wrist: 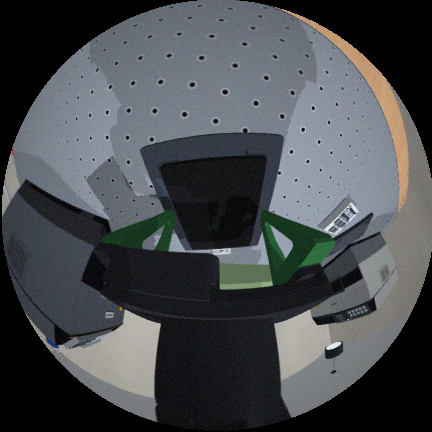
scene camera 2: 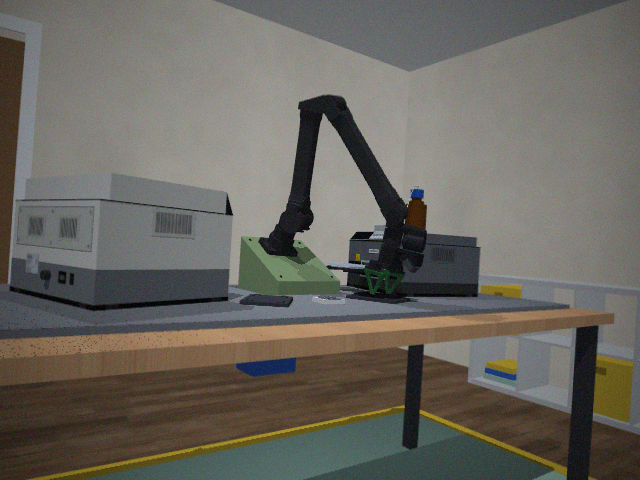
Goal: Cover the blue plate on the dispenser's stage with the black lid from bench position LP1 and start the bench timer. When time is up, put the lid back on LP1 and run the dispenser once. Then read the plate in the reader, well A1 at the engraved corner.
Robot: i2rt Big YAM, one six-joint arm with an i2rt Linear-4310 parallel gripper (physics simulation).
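The black lid lies flat on the grey LP1 pad on the bench. My gripper is open. Its green fingers reach down on either side of the lid, close to the lid's long sides, with nothing held. The dark grey dispenser stands right behind the gripper, with an amber bottle on top. Its stage juts out to the left; the blue plate on it is too thin to make out. The white reader stands at the left of the bench.
The arm's green base sits mid-bench. A flat black pad and a small white round thing lie in front of it. The bench's wooden front edge is near. A white shelf unit stands at the right.
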